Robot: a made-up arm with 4 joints.
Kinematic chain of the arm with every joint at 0, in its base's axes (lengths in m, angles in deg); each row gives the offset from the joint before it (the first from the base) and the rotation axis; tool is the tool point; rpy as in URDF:
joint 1: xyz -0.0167 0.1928 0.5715 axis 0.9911 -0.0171 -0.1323
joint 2: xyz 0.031 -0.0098 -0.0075 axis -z
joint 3: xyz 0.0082 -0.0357 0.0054 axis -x
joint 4: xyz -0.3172 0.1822 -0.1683 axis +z
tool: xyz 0.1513 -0.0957 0.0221 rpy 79.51 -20 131.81
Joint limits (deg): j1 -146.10..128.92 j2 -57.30..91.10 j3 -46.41..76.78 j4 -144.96..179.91
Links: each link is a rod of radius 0.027 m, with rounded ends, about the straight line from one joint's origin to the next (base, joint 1, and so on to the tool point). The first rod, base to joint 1, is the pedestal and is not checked.
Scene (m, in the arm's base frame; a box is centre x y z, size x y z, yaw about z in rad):
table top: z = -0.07
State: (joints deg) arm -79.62 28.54 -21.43 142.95
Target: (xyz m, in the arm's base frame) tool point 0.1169 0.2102 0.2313
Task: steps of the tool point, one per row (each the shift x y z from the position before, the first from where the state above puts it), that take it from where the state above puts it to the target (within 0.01 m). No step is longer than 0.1 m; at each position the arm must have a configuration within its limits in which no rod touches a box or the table.
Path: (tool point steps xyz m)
1: 0.0818 0.0036 -0.0102
2: 0.0787 -0.0034 0.0078
3: 0.0702 -0.0093 0.0239
4: 0.0576 -0.0145 0.0364
5: 0.0419 -0.0182 0.0444

